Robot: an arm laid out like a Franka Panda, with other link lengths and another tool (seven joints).
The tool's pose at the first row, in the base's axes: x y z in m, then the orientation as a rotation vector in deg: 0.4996 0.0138 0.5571 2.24 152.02 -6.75
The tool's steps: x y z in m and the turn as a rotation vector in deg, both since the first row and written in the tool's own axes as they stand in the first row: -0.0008 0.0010 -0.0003 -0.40 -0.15 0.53; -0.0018 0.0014 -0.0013 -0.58 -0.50 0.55; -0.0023 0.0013 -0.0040 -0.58 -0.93 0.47; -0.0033 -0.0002 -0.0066 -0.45 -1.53 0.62; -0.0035 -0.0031 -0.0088 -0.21 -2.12 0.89; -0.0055 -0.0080 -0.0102 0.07 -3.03 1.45; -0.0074 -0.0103 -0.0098 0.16 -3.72 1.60; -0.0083 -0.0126 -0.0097 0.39 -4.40 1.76; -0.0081 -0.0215 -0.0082 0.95 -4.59 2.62; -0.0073 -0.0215 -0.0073 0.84 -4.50 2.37; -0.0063 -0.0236 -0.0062 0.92 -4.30 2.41; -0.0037 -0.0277 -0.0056 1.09 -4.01 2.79
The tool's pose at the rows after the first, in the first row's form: 0.5002 0.0148 0.5577 2.80 151.86 -6.04; 0.5007 0.0153 0.5590 2.74 151.52 -5.80; 0.4998 0.0154 0.5616 2.61 151.09 -5.82; 0.4994 0.0142 0.5645 2.80 150.48 -5.94; 0.4985 0.0115 0.5667 3.20 149.87 -6.16; 0.4993 0.0067 0.5693 3.95 148.91 -6.34; 0.5011 0.0044 0.5700 4.13 148.21 -6.40; 0.5018 0.0021 0.5705 4.36 147.51 -6.64; 0.5019 -0.0069 0.5698 5.64 147.23 -7.09; 0.5016 -0.0070 0.5686 5.29 147.34 -7.03; 0.5011 -0.0092 0.5673 5.38 147.53 -7.12; 0.4989 -0.0133 0.5659 5.95 147.79 -7.22
